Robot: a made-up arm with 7 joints.
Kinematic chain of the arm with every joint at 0, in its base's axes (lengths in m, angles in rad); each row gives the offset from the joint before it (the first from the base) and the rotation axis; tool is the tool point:
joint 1: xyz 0 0 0.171 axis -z
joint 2: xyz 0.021 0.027 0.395 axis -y
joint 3: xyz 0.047 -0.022 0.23 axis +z
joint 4: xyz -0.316 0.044 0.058 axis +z
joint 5: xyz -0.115 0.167 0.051 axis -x
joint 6: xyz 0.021 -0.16 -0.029 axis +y
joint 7: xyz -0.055 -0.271 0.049 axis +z
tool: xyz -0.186 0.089 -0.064
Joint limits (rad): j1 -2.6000..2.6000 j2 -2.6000..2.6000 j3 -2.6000..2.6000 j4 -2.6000..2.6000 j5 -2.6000..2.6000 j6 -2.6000..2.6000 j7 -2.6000..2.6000
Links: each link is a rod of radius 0.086 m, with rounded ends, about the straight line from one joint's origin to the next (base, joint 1, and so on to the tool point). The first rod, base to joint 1, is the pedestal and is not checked.
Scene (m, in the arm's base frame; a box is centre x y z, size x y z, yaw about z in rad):
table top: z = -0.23
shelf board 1: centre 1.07 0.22 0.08 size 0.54 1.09 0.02 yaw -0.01
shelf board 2: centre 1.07 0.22 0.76 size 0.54 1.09 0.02 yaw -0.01
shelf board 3: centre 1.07 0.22 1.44 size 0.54 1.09 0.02 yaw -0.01
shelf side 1: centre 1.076 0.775 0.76 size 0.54 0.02 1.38 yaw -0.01
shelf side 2: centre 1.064 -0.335 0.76 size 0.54 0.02 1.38 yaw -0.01
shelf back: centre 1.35 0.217 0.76 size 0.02 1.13 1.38 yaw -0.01
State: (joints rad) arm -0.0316 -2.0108 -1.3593 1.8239 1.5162 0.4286 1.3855
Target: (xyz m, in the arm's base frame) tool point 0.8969 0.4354 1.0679
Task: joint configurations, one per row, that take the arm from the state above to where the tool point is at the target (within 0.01 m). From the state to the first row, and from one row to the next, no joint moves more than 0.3 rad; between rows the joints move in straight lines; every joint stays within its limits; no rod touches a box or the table.
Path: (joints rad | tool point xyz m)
1: -0.2401 -2.0057 -1.4188 1.8079 1.2249 0.3286 1.3136 | 0.8482 0.4179 0.3759
2: -0.4486 -2.0006 -1.4783 1.7919 0.9337 0.2287 1.2417 | 0.7098 0.4156 0.3775
3: -0.6571 -1.9955 -1.5378 1.7759 0.6424 0.1287 1.1699 | 0.5673 0.3890 0.4234
4: -0.6263 -1.7344 -1.4622 1.7952 0.7867 0.1453 1.0906 | 0.6164 0.4470 0.6097
5: -0.5954 -1.4732 -1.3865 1.8146 0.9311 0.1618 1.0113 | 0.6116 0.4659 0.8340
6: -0.5646 -1.2120 -1.3109 1.8340 1.0754 0.1783 0.9320 | 0.5380 0.4390 1.0679
7: -0.3850 -1.3169 -1.2547 1.8294 1.3162 0.2793 1.0730 | 0.6675 0.4729 1.0724
8: -0.2053 -1.4219 -1.1986 1.8249 1.5569 0.3803 1.2140 | 0.7894 0.4724 1.0703
9: -0.0257 -1.5268 -1.1425 1.8203 1.7977 0.4813 1.3550 | 0.8969 0.4355 1.0679

